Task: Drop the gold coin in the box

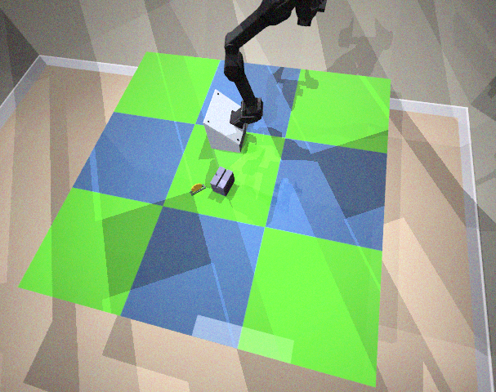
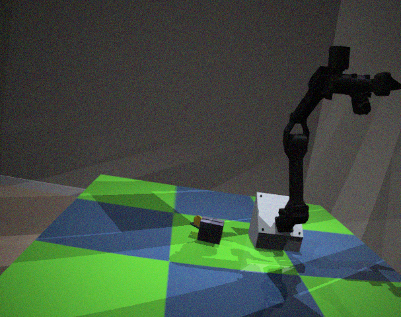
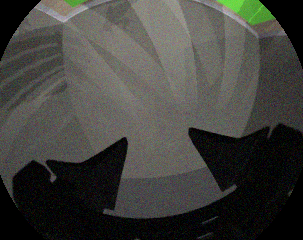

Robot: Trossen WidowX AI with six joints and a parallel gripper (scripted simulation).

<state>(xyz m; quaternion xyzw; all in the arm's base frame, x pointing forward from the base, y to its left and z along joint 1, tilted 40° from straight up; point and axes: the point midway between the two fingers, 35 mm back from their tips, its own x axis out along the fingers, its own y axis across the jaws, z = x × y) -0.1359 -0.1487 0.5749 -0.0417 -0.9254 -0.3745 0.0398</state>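
The coin lies 430 mm ahead of my gripper tip, 390 mm to the right of it and 620 mm below it.
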